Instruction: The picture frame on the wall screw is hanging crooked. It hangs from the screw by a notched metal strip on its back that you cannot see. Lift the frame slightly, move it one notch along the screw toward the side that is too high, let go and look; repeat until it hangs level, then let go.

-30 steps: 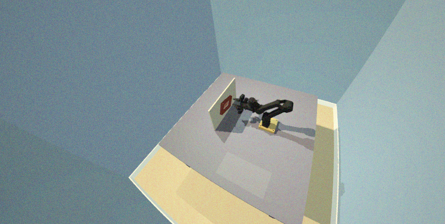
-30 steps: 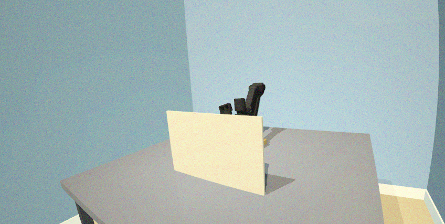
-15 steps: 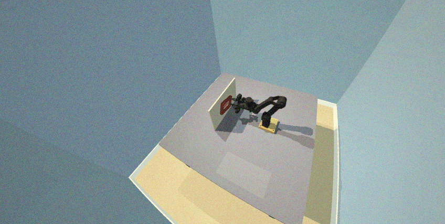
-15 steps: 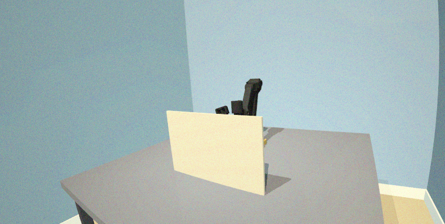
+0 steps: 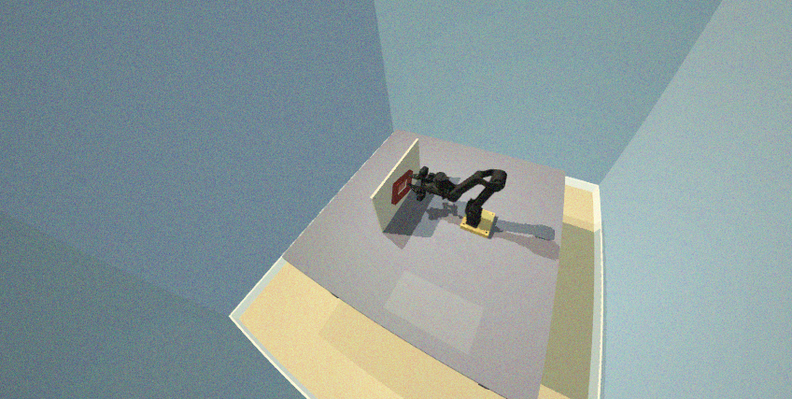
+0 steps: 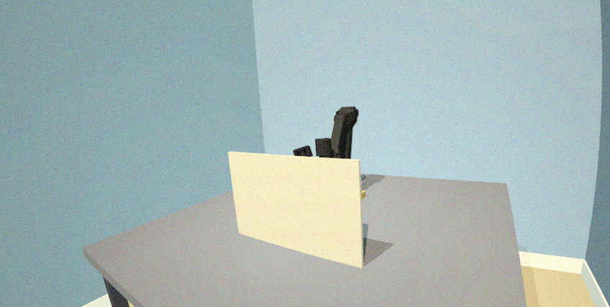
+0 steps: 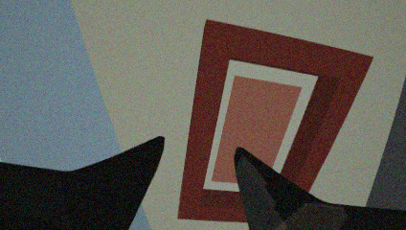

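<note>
My gripper tip is 3 cm short of the dark red picture frame, 3 cm to the right of it and 5 cm above it. Also, from my gripper tip: cream wall panel: 5 cm ahead, 1 cm to the left, 6 cm below.
</note>
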